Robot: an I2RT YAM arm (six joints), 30 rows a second.
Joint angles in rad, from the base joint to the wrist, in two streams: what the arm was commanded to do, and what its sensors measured. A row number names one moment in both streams.
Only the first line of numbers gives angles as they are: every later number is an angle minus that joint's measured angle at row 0.
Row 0, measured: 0.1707 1.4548 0.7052 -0.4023 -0.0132 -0.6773
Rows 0 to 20, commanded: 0.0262 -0.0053 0.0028 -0.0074 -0.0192 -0.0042; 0.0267 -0.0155 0.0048 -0.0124 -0.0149 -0.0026; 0.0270 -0.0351 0.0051 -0.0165 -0.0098 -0.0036; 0.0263 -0.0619 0.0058 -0.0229 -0.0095 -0.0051; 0.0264 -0.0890 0.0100 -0.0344 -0.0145 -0.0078; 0.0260 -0.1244 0.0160 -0.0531 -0.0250 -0.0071; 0.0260 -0.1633 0.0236 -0.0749 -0.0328 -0.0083; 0.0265 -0.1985 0.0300 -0.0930 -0.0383 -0.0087; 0.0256 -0.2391 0.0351 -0.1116 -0.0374 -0.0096; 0.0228 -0.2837 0.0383 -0.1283 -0.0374 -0.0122; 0.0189 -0.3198 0.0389 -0.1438 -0.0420 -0.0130; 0.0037 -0.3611 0.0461 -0.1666 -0.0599 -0.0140; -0.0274 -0.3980 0.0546 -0.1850 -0.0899 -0.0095; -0.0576 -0.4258 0.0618 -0.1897 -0.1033 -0.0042; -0.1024 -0.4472 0.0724 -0.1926 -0.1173 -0.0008; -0.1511 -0.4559 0.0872 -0.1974 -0.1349 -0.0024; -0.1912 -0.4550 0.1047 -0.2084 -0.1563 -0.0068; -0.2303 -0.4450 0.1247 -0.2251 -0.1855 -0.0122; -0.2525 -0.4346 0.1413 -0.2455 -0.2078 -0.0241; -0.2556 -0.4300 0.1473 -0.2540 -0.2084 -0.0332; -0.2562 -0.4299 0.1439 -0.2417 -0.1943 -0.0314
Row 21, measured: -0.2472 -0.4429 0.1285 -0.1651 -0.1304 -0.0084
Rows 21 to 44, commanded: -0.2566 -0.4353 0.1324 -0.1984 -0.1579 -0.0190; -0.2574 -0.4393 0.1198 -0.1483 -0.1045 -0.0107; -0.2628 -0.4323 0.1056 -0.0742 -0.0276 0.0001; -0.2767 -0.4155 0.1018 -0.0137 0.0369 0.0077; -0.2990 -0.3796 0.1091 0.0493 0.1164 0.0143; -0.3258 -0.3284 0.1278 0.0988 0.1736 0.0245; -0.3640 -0.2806 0.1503 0.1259 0.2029 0.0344; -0.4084 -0.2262 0.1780 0.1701 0.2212 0.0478; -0.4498 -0.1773 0.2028 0.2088 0.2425 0.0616; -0.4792 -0.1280 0.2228 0.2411 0.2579 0.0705; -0.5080 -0.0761 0.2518 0.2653 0.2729 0.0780; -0.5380 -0.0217 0.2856 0.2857 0.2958 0.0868; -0.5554 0.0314 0.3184 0.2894 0.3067 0.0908; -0.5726 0.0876 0.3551 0.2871 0.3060 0.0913; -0.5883 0.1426 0.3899 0.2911 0.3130 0.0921; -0.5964 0.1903 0.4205 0.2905 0.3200 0.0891; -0.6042 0.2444 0.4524 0.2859 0.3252 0.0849; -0.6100 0.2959 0.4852 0.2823 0.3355 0.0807; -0.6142 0.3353 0.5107 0.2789 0.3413 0.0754; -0.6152 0.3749 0.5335 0.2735 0.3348 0.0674; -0.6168 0.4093 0.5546 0.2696 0.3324 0.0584; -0.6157 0.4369 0.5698 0.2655 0.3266 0.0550; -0.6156 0.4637 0.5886 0.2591 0.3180 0.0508; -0.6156 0.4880 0.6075 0.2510 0.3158 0.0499
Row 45, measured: -0.6161 0.4417 0.5615 0.2652 0.3121 0.0626
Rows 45 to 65, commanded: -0.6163 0.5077 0.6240 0.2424 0.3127 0.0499; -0.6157 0.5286 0.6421 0.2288 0.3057 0.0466; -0.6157 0.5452 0.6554 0.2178 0.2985 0.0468; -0.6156 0.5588 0.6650 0.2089 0.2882 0.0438; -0.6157 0.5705 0.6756 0.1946 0.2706 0.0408; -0.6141 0.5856 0.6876 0.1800 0.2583 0.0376; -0.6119 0.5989 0.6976 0.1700 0.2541 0.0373; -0.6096 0.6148 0.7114 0.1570 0.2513 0.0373; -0.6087 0.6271 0.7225 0.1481 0.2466 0.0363; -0.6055 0.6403 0.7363 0.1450 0.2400 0.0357; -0.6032 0.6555 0.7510 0.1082 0.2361 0.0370; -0.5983 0.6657 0.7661 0.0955 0.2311 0.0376; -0.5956 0.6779 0.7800 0.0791 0.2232 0.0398; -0.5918 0.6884 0.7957 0.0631 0.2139 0.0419; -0.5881 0.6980 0.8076 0.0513 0.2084 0.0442; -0.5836 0.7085 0.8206 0.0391 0.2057 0.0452; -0.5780 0.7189 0.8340 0.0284 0.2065 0.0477; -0.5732 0.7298 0.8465 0.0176 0.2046 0.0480; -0.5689 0.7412 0.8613 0.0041 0.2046 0.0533; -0.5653 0.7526 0.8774 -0.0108 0.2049 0.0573; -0.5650 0.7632 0.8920 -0.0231 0.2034 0.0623
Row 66, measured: -0.5798 0.7179 0.8575 0.0687 0.2392 0.0465
